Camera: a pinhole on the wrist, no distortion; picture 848 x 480 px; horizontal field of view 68.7 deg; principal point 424.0 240.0 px. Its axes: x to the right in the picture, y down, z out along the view. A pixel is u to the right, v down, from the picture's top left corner.
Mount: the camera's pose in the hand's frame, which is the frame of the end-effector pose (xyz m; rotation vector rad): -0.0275 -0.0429 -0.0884 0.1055 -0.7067 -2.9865
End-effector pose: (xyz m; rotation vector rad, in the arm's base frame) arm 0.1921 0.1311 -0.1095 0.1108 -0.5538 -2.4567
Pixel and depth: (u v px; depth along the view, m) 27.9 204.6 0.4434
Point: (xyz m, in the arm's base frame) 0.0637 -0.0285 0.2662
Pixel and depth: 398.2 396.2 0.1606
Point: 0.1991 0.1815 -0.0473
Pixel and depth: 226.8 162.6 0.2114
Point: 0.2008 0.0941 0.0081
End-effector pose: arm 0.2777 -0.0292 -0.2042 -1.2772 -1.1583 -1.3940
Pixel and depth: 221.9 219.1 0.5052
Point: 0.5378 0.2919 -0.0858
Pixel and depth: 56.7 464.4 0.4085
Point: 0.3494 0.3122 -0.0048
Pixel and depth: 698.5 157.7 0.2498
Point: 0.3946 0.0717 -0.3543
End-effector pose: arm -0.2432 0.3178 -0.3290 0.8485 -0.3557 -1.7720
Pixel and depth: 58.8 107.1 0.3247
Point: -0.2629 0.1014 -0.1426
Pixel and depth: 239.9 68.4 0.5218
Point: -0.2455 0.0744 0.0689
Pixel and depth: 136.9 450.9 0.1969
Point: -0.3410 0.2544 -0.2668
